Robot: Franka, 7 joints.
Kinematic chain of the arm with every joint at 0, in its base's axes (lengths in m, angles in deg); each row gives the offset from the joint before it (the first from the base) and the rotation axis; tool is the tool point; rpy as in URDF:
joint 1: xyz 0 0 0.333 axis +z
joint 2: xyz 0 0 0 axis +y
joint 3: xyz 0 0 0.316 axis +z
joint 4: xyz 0.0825 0 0 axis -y
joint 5: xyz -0.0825 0 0.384 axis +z
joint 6: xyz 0 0 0 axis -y
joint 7: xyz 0.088 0 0 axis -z
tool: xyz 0 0 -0.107 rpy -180 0 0
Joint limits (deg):
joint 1: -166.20..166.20
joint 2: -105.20..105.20
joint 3: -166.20..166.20
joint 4: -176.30..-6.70
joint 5: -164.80..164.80
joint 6: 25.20..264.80
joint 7: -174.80..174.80
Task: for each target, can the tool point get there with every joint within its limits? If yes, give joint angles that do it. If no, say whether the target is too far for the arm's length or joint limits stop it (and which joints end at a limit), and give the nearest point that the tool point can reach.
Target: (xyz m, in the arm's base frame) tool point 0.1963 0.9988 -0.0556
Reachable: no: too far | nearest point 0.1546 0.7864 0.0270 | short by 0.232 m
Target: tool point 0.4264 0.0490 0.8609
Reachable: yes | joints -112.22 12.03 139.78 -66.22 139.22 211.91 -95.84
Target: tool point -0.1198 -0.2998 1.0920
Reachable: yes | joints 111.66 -24.40 72.83 -41.75 14.89 198.20 -29.02
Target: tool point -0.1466 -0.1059 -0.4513
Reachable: no: joint limits stop it (at a limit: joint 2) | nearest point -0.1596 -0.1153 -0.3537 | short by 0.099 m
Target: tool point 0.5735 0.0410 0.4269
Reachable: yes | joints -105.89 -13.11 111.20 -115.79 -46.85 119.16 -56.06
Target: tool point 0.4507 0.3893 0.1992
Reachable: yes | joints 73.06 61.34 -24.86 -94.99 -94.93 44.77 -84.53
